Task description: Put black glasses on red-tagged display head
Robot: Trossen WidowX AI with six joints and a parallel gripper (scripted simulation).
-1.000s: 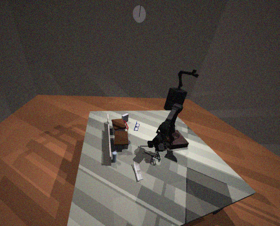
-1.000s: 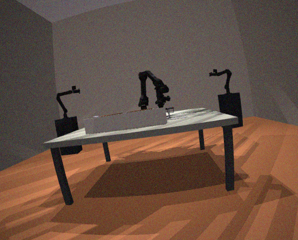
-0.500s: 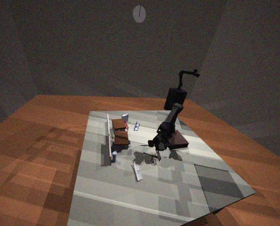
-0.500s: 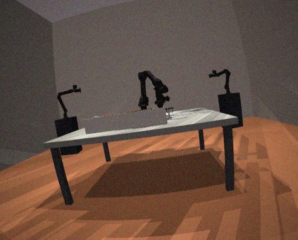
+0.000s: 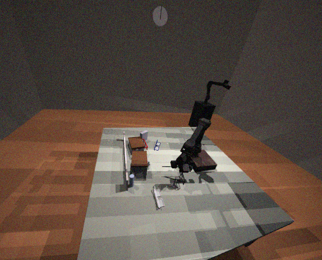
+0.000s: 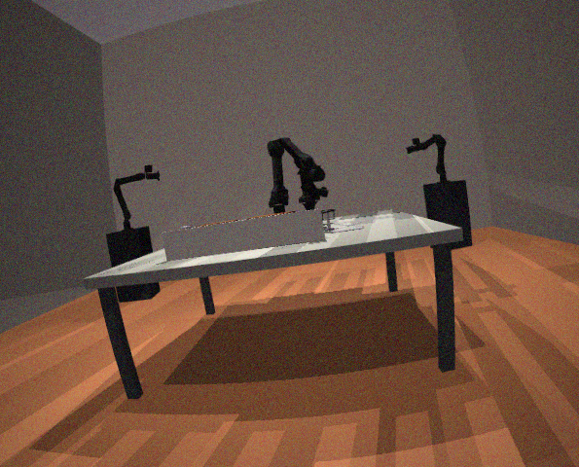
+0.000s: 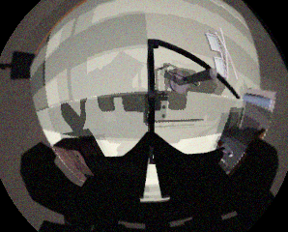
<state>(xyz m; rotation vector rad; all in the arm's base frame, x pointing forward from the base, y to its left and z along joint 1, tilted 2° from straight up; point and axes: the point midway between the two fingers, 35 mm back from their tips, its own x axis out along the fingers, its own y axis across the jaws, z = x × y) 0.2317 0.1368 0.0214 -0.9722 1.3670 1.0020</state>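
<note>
My gripper tip is now 50 mm short of the glasses, 10 mm to the right of it and 10 mm below it. The rest, counted from my gripper tip: head (260 mm ahead, 180 mm to the right); then white panel (370 mm ahead, 300 mm to the right); then stand (80 mm ahead, 60 mm to the left, 30 mm below).
</note>
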